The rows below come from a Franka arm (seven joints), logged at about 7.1 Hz.
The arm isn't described. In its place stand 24 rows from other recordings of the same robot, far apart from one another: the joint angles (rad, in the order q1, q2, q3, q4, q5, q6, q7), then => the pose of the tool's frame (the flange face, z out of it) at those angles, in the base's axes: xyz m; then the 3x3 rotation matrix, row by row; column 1 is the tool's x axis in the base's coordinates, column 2 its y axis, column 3 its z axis.
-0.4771, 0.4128, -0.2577, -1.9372, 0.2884, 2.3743, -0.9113 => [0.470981 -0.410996 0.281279], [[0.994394 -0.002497 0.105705], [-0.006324 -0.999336 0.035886], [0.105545 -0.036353 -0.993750]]
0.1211, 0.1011, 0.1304, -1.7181, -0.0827, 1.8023, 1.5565 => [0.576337 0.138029 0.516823], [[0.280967 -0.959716 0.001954], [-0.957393 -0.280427 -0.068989], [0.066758 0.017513 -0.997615]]
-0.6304, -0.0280, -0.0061, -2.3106, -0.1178, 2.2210, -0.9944 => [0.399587 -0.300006 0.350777], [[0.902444 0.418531 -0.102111], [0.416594 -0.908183 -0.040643], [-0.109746 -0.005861 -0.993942]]
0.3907, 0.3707, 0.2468, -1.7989, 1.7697, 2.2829, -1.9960 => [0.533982 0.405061 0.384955], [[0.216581 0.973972 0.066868], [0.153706 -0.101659 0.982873], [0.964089 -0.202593 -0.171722]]
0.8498, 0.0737, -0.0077, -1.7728, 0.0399, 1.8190, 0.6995 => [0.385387 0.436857 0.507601], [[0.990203 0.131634 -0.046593], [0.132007 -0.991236 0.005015], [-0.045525 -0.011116 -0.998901]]
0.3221, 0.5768, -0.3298, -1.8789, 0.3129, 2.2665, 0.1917 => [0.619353 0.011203 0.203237], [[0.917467 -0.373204 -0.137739], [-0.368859 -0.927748 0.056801], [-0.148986 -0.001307 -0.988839]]
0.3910, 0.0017, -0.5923, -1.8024, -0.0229, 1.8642, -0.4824 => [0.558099 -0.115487 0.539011], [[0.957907 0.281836 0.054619], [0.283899 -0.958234 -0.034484], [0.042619 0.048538 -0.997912]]
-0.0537, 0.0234, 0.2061, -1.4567, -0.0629, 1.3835, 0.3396 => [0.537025 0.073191 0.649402], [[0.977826 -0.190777 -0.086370], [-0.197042 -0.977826 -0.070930], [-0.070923 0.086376 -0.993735]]
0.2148, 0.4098, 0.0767, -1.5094, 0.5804, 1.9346, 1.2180 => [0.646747 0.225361 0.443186], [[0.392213 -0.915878 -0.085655], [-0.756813 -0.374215 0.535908], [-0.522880 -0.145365 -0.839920]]
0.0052, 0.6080, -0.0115, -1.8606, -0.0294, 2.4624, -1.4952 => [0.639422 -0.003621 0.188875], [[0.056814 0.998366 -0.006063], [0.998064 -0.056949 -0.025007], [-0.025312 -0.004630 -0.999669]]
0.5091, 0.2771, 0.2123, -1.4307, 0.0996, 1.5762, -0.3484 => [0.476523 0.411463 0.530570], [[0.483566 0.852966 -0.196500], [0.872928 -0.486484 0.036457], [-0.064498 -0.189160 -0.979826]]
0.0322, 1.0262, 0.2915, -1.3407, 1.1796, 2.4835, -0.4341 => [0.721117 0.184004 0.131280], [[0.939435 -0.224020 0.259377], [-0.340048 -0.514820 0.786974], [-0.042766 -0.827512 -0.559817]]
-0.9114, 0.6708, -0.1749, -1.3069, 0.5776, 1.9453, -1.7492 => [0.400514 -0.617539 0.354644], [[0.806615 0.457632 0.374093], [0.422684 -0.888997 0.176134], [0.413172 0.016051 -0.910511]]
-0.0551, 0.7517, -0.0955, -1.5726, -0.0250, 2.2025, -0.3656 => [0.680609 -0.095772 0.189978], [[0.959055 0.252286 -0.128703], [0.245086 -0.967024 -0.069269], [-0.141934 0.034889 -0.989261]]
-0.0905, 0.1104, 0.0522, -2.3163, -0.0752, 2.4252, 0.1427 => [0.518304 -0.020100 0.295037], [[0.992256 -0.124201 -0.001633], [-0.124154 -0.991306 -0.043562], [0.003792 0.043427 -0.999049]]
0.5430, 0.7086, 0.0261, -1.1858, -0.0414, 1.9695, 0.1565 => [0.639825 0.399650 0.375385], [[0.910037 0.407661 0.075130], [0.407180 -0.913075 0.022315], [0.077696 0.010284 -0.996924]]
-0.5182, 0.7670, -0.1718, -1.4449, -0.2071, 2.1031, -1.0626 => [0.557724 -0.444808 0.231780], [[0.824694 0.508607 -0.247385], [0.476727 -0.860464 -0.179816], [-0.304321 0.030358 -0.952086]]
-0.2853, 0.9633, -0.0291, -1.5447, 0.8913, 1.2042, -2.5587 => [0.563224 -0.074161 0.098552], [[0.074085 0.895651 -0.438543], [0.120211 0.428524 0.895498], [0.989980 -0.119061 -0.075919]]
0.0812, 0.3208, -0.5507, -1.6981, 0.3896, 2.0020, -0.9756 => [0.598041 -0.241693 0.434195], [[0.919478 0.371201 0.129503], [0.352962 -0.924505 0.143904], [0.173143 -0.086607 -0.981081]]
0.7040, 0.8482, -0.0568, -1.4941, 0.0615, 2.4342, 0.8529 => [0.571590 0.441090 0.173757], [[0.971541 -0.224700 0.074954], [-0.229069 -0.971808 0.055820], [0.060298 -0.071401 -0.995623]]
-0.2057, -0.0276, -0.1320, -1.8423, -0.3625, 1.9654, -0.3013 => [0.530344 -0.211445 0.549779], [[0.996432 0.069561 0.047788], [0.082145 -0.929273 -0.360145], [0.019356 0.362785 -0.931672]]
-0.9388, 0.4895, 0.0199, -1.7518, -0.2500, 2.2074, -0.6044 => [0.391959 -0.529200 0.290009], [[0.974791 -0.153234 -0.162176], [-0.170759 -0.980203 -0.100220], [-0.143609 0.125387 -0.981659]]
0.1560, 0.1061, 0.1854, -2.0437, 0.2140, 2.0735, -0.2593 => [0.526640 0.196990 0.386220], [[0.880283 0.456749 -0.128380], [0.473352 -0.863873 0.172223], [-0.032242 -0.212374 -0.976656]]
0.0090, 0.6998, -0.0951, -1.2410, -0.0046, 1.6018, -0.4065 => [0.700429 -0.045376 0.331076], [[0.888491 0.314964 -0.333738], [0.320087 -0.946496 -0.041104], [-0.328828 -0.070305 -0.941769]]
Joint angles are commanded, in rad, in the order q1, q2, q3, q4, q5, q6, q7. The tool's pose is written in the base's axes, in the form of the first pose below.
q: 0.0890, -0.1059, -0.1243, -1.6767, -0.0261, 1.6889, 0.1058
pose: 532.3 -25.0 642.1 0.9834 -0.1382 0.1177 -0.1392 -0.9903 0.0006
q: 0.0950, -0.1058, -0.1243, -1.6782, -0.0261, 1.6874, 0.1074
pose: 532.3 -21.8 641.2 0.9843 -0.1339 0.1147 -0.1348 -0.9909 0.0007
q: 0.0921, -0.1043, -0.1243, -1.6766, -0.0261, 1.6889, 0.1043
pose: 532.9 -23.3 641.3 0.9842 -0.1336 0.1163 -0.1347 -0.9909 0.0011
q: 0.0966, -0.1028, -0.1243, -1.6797, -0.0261, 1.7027, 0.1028
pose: 534.7 -20.8 640.4 0.9839 -0.1274 0.1254 -0.1285 -0.9917 0.0005
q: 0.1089, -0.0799, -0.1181, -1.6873, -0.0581, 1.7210, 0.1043
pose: 543.4 -12.9 626.4 0.9875 -0.1051 0.1171 -0.1101 -0.9932 0.0366
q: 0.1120, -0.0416, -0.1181, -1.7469, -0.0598, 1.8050, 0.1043
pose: 559.1 -9.6 584.7 0.9899 -0.0966 0.1040 -0.1016 -0.9939 0.0437
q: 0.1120, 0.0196, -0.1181, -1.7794, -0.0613, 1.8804, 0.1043
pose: 577.8 -7.6 541.5 0.9920 -0.0912 0.0869 -0.0960 -0.9940 0.0532
